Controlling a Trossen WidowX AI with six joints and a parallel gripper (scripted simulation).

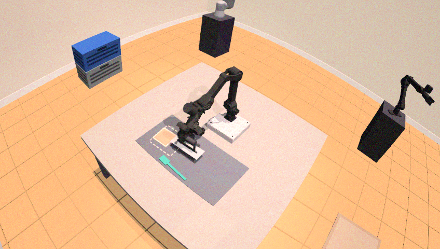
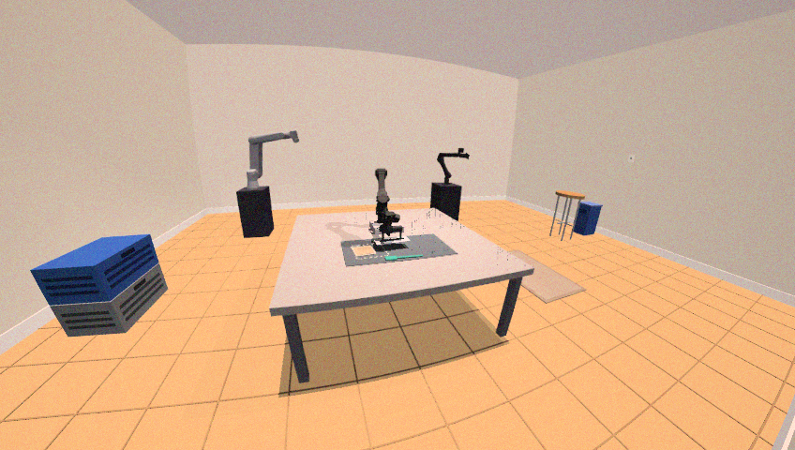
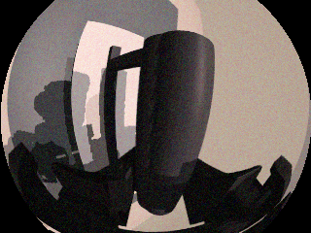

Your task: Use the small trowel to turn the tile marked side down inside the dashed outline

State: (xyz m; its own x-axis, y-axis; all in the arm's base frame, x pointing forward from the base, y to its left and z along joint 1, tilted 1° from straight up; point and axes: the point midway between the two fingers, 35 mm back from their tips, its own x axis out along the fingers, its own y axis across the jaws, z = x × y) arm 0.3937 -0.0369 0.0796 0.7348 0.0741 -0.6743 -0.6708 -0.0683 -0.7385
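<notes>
My gripper tip is now 120 mm short of the teal trowel, 90 mm above it and 30 mm to the right of it. From my gripper tip the other things lie so: grey mat (110 mm below, 50 mm to the left, 20 mm behind); tile (150 mm to the right, 90 mm below).
</notes>
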